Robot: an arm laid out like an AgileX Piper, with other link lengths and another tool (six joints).
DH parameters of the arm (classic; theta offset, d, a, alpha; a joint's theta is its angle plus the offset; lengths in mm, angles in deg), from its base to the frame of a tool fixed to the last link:
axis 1: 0 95.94 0 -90
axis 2: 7.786 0 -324.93 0
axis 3: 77.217 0 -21.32 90
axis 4: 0 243.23 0 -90
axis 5: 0 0 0 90
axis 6: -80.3 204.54 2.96 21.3
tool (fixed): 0 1.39 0 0
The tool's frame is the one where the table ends.
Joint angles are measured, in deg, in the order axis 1, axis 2, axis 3, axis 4, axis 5, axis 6. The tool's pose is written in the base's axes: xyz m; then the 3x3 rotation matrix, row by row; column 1 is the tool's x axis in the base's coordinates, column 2 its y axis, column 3 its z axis. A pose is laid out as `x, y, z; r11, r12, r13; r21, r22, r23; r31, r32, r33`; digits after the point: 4 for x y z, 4 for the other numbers.
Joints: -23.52 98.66 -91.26 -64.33 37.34 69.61
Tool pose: 0.4084, -0.3032, 0.3578; -0.8657, 0.1605, 0.4742; -0.4788, 0.0111, -0.8778; -0.1461, -0.9870, 0.0673
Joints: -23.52 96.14 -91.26 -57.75 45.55 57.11
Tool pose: 0.3748, -0.3012, 0.3555; -0.9028, 0.0031, 0.4301; -0.4300, 0.0209, -0.9026; -0.0118, -0.9998, -0.0175
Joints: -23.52 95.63 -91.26 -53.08 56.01 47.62
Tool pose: 0.3414, -0.2998, 0.3356; -0.9209, -0.1843, 0.3434; -0.3632, 0.0861, -0.9277; 0.1414, -0.9791, -0.1462
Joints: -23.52 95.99 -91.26 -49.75 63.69 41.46
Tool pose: 0.3193, -0.2949, 0.3163; -0.9082, -0.3196, 0.2704; -0.3340, 0.1639, -0.9282; 0.2523, -0.9333, -0.2556
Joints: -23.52 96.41 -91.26 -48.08 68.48 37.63
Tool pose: 0.3058, -0.2908, 0.3048; -0.8872, -0.4051, 0.2208; -0.3266, 0.2133, -0.9208; 0.3259, -0.8890, -0.3215
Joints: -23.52 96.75 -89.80 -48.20 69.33 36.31
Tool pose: 0.3013, -0.2900, 0.2942; -0.8663, -0.4555, 0.2051; -0.3343, 0.2235, -0.9156; 0.3712, -0.8617, -0.3459
